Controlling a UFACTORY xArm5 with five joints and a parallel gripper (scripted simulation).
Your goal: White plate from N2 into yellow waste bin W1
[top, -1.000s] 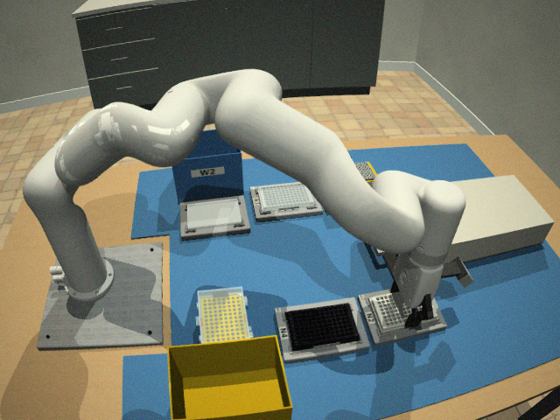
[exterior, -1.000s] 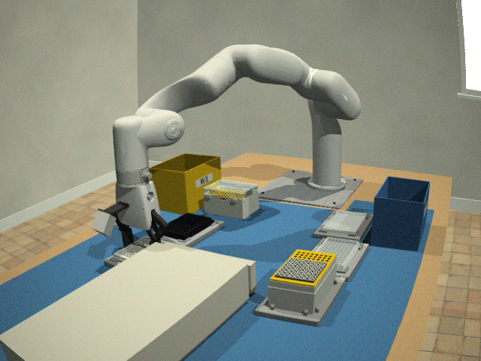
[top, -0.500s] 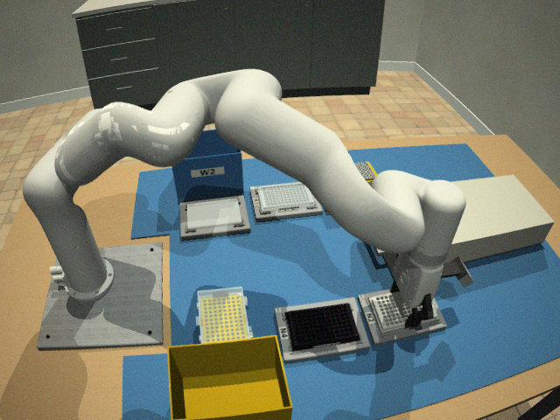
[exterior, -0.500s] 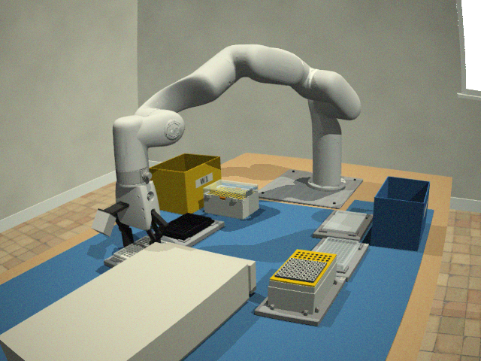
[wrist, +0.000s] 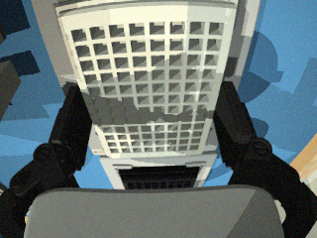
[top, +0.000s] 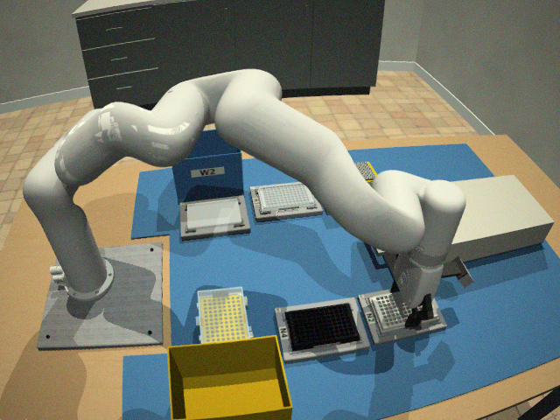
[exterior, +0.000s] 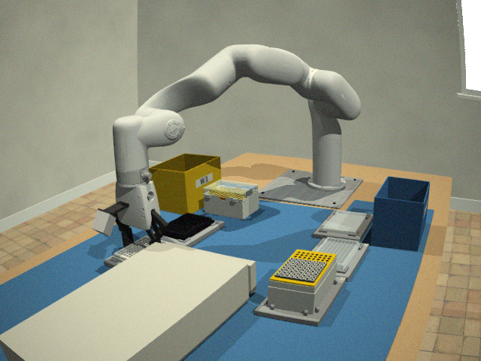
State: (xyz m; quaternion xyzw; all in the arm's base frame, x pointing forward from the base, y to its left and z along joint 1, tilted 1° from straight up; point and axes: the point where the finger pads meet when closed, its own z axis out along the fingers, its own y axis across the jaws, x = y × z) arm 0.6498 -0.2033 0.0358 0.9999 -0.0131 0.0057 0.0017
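The white plate lies 1 cm below my hand. Also, from my hand: drawer: 19 cm to the left, 14 cm ahead, 1 cm below; black plate: 17 cm behind, 1 cm below; grey nest N2: 3 cm below.
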